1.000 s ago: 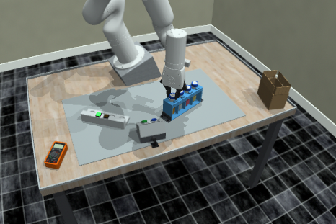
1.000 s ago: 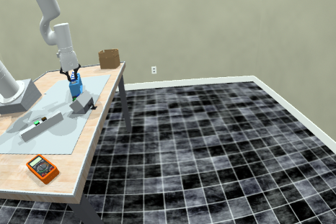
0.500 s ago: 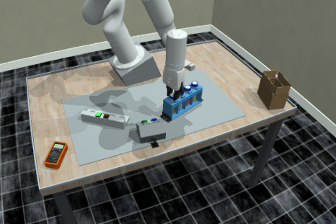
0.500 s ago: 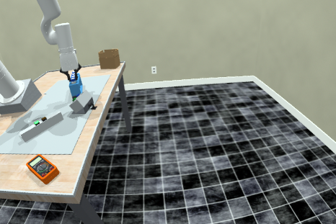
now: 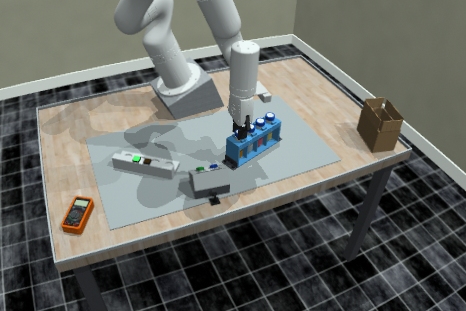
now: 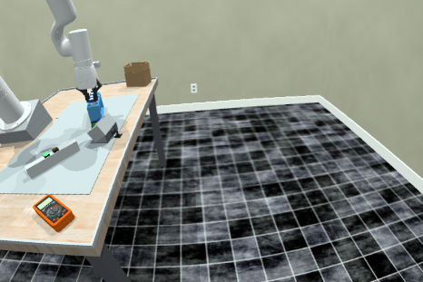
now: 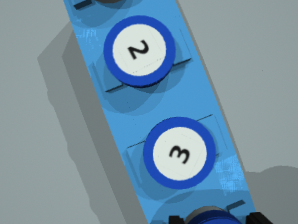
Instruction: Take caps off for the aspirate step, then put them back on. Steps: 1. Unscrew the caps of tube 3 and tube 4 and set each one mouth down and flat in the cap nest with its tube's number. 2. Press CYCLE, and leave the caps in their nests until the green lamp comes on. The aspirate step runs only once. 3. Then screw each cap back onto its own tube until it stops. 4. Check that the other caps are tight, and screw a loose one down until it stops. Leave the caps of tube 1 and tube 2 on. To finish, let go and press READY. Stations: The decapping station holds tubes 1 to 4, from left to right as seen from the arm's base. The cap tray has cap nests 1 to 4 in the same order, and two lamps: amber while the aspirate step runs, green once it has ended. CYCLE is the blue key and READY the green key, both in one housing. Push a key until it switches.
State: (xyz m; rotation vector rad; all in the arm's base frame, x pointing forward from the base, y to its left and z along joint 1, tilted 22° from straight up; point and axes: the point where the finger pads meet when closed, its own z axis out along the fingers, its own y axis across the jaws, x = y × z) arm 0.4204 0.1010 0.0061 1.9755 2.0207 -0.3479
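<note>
Right now my hand is 10 mm above the blue-and-white cap. Also, from my hand: green key (70 mm ahead, 160 mm to the right, 60 mm below); then blue key (70 mm ahead, 120 mm to the right, 60 mm below); then key housing (90 mm ahead, 140 mm to the right, 80 mm below).
</note>
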